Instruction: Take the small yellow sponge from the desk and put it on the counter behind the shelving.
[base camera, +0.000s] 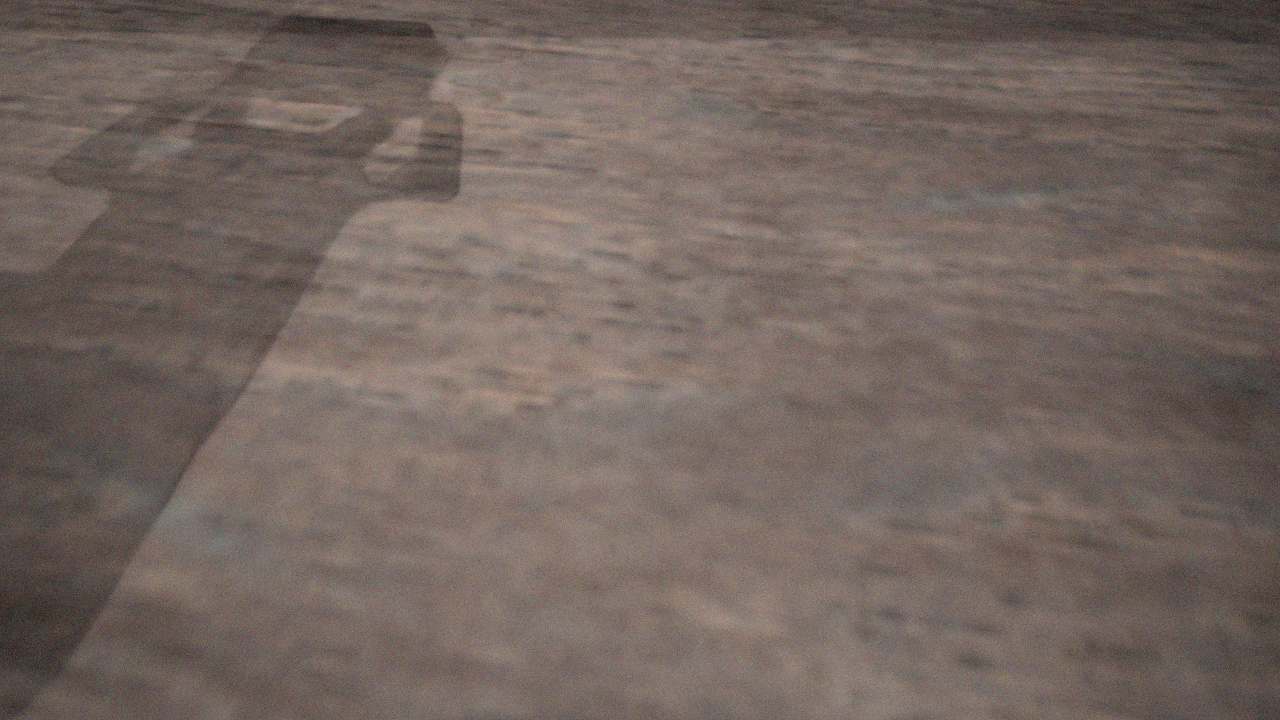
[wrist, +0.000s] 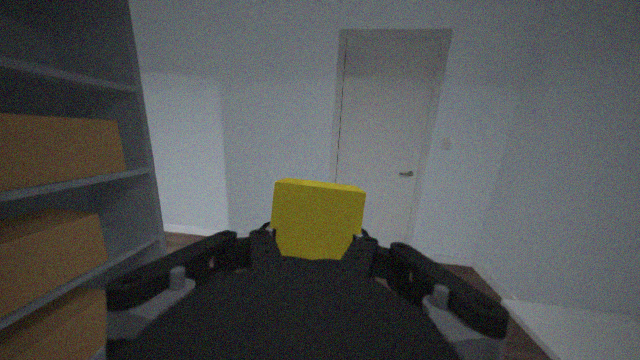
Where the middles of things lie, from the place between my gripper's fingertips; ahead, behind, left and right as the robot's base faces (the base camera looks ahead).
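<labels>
I see the small yellow sponge (wrist: 314, 220), and it is 1 cm below my hand and 1 cm behind it.
</labels>
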